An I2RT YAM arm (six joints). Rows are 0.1 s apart.
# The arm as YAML. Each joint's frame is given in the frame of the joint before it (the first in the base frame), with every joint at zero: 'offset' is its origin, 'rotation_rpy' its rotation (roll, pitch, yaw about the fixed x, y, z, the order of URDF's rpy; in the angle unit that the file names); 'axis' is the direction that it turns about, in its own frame. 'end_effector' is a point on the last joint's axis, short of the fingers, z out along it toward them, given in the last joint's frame.
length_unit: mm
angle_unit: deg
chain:
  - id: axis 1
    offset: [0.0, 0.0, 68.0]
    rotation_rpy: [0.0, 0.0, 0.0]
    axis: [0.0, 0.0, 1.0]
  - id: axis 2
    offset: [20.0, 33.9, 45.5]
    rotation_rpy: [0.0, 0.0, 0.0]
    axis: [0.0, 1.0, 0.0]
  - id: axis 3
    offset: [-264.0, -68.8, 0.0]
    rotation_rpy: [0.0, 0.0, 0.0]
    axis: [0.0, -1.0, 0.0]
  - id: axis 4
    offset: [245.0, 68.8, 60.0]
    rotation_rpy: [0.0, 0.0, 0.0]
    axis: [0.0, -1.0, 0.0]
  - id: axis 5
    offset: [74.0, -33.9, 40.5]
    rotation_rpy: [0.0, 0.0, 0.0]
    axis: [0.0, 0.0, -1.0]
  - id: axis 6
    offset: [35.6, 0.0, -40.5]
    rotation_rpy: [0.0, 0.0, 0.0]
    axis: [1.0, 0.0, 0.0]
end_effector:
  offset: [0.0, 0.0, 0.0]
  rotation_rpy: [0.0, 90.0, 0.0]
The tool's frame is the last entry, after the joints.
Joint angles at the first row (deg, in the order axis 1, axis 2, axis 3, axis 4, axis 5, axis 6):
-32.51 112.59 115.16 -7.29 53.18 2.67
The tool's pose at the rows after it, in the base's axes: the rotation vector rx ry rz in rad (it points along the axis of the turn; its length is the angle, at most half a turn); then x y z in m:
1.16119, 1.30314, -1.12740, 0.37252, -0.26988, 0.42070
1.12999, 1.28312, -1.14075, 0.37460, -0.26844, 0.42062
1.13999, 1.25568, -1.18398, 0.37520, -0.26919, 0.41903
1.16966, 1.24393, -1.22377, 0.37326, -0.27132, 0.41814
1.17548, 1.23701, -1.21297, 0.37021, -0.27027, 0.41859
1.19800, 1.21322, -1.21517, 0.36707, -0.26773, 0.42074
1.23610, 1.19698, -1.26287, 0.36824, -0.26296, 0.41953
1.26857, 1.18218, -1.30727, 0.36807, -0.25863, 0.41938
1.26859, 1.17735, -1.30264, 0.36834, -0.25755, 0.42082
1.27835, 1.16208, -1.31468, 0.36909, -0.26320, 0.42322
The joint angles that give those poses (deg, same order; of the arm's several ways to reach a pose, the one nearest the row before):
-32.43 112.59 115.17 -7.06 51.86 2.55
-32.14 112.34 113.55 -2.54 51.81 -0.18
-32.08 112.52 112.66 0.53 54.05 -2.20
-32.33 112.69 112.72 0.53 56.37 -2.70
-32.43 111.90 111.78 0.53 56.18 -1.87
-32.32 111.14 111.14 0.60 57.45 -1.00
-31.57 111.13 110.95 0.53 61.39 -1.42
-30.99 110.92 110.66 0.53 64.83 -2.02
-30.85 110.90 110.88 0.50 64.87 -1.89
-31.40 112.04 112.76 0.52 65.27 -2.35

